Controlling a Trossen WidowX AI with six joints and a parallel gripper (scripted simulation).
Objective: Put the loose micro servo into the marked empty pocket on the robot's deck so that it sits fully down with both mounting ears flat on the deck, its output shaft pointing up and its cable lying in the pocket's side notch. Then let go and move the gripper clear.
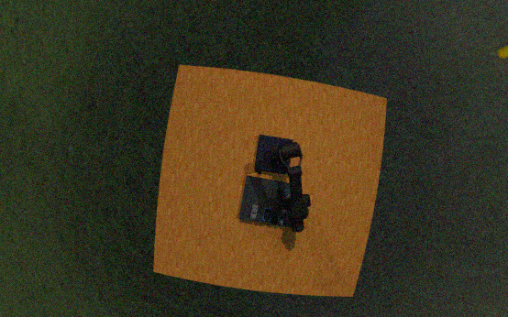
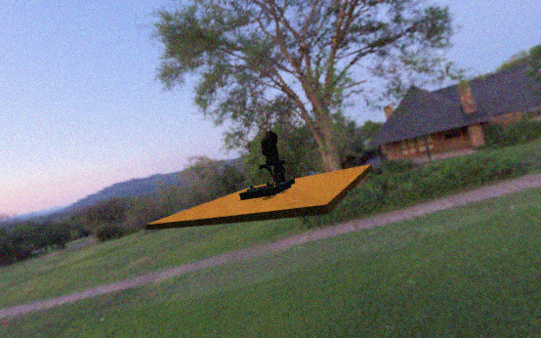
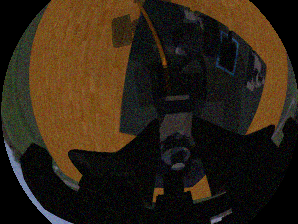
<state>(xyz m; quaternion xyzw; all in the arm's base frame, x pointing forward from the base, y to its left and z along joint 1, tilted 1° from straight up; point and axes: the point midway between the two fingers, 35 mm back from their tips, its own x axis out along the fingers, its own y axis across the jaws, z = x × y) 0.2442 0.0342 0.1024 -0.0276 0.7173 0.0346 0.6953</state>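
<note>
The robot deck lies 20 mm behind my gripper tip, 80 mm to the right of it and 90 mm below it.
</note>
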